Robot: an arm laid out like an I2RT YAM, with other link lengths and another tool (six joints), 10 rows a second.
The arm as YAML. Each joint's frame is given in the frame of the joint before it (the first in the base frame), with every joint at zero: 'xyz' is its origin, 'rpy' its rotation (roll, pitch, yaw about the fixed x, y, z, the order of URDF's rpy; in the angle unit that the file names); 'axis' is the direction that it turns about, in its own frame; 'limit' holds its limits. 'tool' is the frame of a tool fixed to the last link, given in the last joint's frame.
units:
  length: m
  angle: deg
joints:
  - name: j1
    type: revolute
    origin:
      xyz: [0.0, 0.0, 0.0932]
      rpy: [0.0, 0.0, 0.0]
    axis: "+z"
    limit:
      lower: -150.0
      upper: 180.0
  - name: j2
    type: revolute
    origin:
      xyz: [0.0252, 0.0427, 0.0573]
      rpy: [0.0, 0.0, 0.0]
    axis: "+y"
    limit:
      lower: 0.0
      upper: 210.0
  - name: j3
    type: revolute
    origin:
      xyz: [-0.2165, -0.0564, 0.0]
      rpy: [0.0, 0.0, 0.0]
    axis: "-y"
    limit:
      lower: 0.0
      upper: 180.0
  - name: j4
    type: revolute
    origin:
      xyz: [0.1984, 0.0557, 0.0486]
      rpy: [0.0, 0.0, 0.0]
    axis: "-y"
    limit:
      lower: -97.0
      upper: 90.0
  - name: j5
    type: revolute
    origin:
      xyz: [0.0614, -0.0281, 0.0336]
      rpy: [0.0, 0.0, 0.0]
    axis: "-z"
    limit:
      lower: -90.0
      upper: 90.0
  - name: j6
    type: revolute
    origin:
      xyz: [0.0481, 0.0, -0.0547]
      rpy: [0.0, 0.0, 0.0]
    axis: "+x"
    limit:
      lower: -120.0
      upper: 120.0
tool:
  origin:
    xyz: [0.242, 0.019, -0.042]
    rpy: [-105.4, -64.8, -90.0]
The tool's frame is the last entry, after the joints.
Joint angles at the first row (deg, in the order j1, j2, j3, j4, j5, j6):
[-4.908 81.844 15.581 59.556 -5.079 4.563]
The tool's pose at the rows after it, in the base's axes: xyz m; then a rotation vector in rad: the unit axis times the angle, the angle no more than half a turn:
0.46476 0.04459 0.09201 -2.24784 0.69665 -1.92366
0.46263 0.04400 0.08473 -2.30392 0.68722 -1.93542
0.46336 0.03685 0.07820 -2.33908 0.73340 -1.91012
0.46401 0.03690 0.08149 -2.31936 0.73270 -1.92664
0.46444 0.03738 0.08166 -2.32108 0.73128 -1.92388
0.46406 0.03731 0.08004 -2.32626 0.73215 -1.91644
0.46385 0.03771 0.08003 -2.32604 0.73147 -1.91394
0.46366 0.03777 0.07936 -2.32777 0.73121 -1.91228
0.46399 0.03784 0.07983 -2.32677 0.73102 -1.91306
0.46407 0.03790 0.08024 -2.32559 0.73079 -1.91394
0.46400 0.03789 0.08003 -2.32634 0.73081 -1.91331
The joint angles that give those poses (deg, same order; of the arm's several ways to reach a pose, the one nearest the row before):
[1.284 89.684 14.465 69.946 -0.442 -1.328]
[3.517 88.493 15.086 66.506 2.947 -3.263]
[3.691 87.672 16.574 62.353 4.747 -2.549]
[3.692 88.418 15.965 64.681 4.747 -2.557]
[3.693 88.244 16.222 64.146 4.661 -2.539]
[3.555 88.188 16.299 63.695 4.463 -2.443]
[3.514 88.061 16.286 63.541 4.327 -2.373]
[3.510 88.124 16.266 63.536 4.307 -2.373]
[3.515 88.109 16.348 63.488 4.305 -2.373]
[3.517 88.068 16.349 63.504 4.298 -2.373]
[3.515 88.065 16.350 63.461 4.295 -2.373]

